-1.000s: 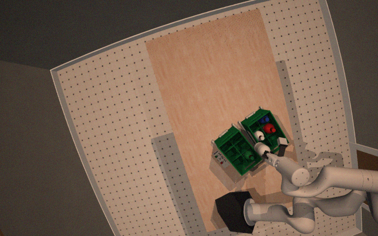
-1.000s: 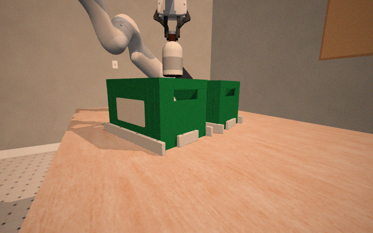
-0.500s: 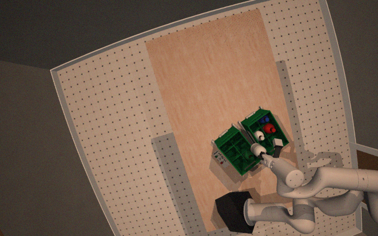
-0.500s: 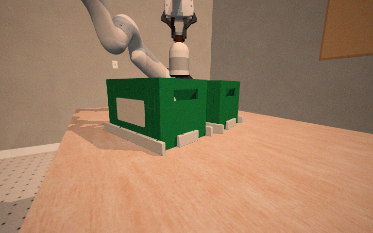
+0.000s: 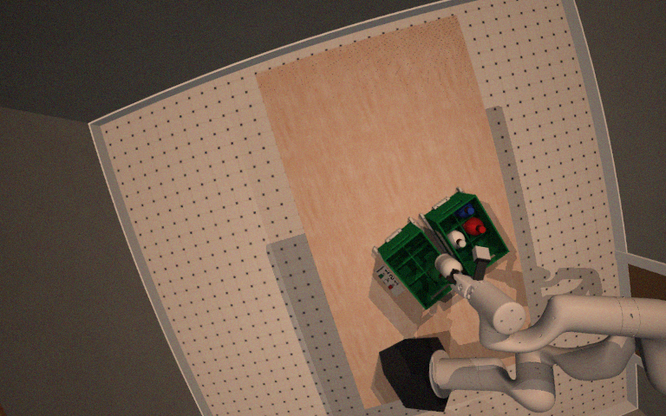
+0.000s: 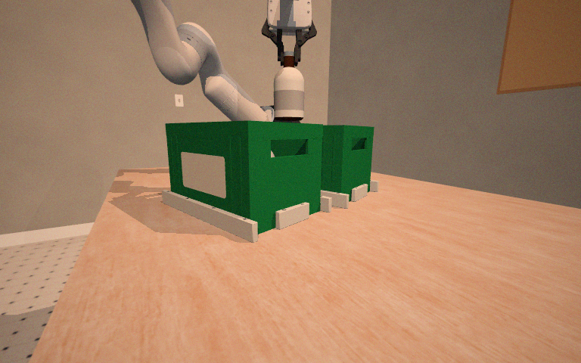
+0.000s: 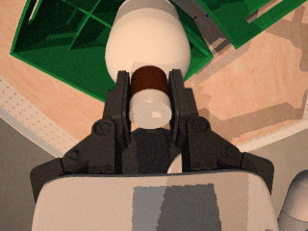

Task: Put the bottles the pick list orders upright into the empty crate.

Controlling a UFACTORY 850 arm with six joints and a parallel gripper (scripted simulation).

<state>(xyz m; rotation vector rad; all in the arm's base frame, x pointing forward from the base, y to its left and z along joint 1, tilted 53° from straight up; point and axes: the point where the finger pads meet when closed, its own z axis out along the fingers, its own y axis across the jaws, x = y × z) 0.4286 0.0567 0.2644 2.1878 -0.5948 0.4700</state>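
Now: hand 250 mm above the green bottle, 80 mm past it and 20 mm to the right of it. Also, from my hand: red bottle: 250 mm below, 190 mm to the right, 40 mm ahead; then pick list: 340 mm below, 210 mm to the left, 60 mm behind; then blue bottle: 250 mm below, 180 mm to the right, 130 mm ahead.
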